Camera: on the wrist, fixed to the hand. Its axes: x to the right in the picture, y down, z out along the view.
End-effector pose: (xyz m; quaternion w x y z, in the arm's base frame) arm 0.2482 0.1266 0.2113 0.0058 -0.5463 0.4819 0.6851
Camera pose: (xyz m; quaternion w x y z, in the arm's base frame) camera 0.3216 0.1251 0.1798 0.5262 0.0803 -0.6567 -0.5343
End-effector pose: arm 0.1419 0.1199 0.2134 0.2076 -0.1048 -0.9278 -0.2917
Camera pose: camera 0.1451 0.0405 0.2217 0.3586 -0.7239 -0.5673 -0.1598
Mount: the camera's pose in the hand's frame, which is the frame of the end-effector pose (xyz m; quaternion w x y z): -0.0050 -0.0590 -0.0536 0.7233 -0.0955 0.0205 0.6836
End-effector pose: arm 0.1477 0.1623 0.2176 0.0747 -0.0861 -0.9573 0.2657
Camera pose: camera 0.1553 0.1381 0.2933 0.1162 0.7293 0.6574 -0.1501
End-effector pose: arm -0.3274 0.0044 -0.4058 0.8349 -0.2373 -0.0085 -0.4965
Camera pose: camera -0.3910 -0.0364 -0.4317 0.9208 -0.2470 0.2206 0.2059
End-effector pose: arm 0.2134 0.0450 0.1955 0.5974 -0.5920 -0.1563 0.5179
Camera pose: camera 0.2798 0.0258 0.2355 0.0247 -0.6027 0.2544 0.7559
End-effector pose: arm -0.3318 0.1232 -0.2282 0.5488 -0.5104 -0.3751 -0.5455
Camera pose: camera -0.3981 0.0792 -0.2347 0.7288 -0.6668 0.1409 -0.0657
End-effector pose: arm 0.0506 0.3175 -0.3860 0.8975 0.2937 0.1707 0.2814
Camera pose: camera 0.0453 0.2981 -0.4633 0.4813 0.2376 -0.0858 0.8393
